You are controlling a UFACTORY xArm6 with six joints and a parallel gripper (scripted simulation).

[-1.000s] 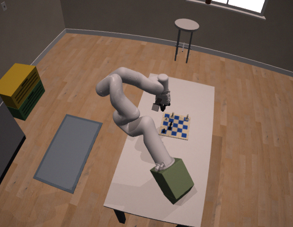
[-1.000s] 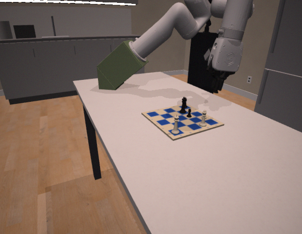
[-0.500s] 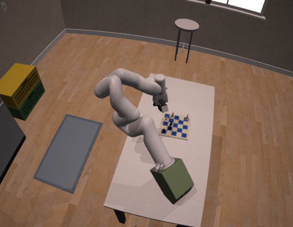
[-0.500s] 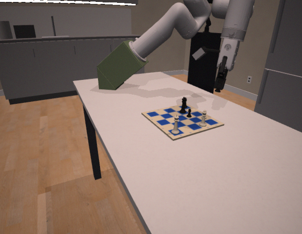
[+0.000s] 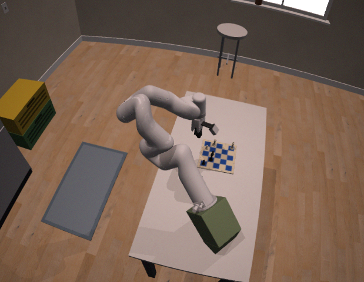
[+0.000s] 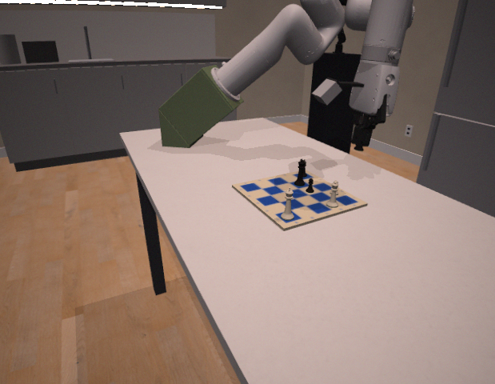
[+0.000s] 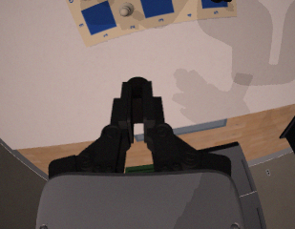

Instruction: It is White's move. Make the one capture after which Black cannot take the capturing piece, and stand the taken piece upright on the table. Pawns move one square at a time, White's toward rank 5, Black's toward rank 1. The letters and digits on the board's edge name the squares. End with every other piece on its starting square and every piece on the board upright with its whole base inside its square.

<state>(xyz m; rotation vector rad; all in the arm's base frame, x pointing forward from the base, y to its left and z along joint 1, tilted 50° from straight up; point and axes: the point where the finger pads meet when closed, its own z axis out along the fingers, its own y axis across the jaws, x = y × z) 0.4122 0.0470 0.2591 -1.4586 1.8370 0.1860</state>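
Now: the white piece 200 mm to the right of my hand, 100 mm below it and 90 mm ahead of it. The rest, counted from my hand: black pawn 110 mm to the right, 110 mm below, 10 mm behind; then tall black piece 110 mm to the right, 100 mm below, 50 mm behind; then black knight 20 mm below.
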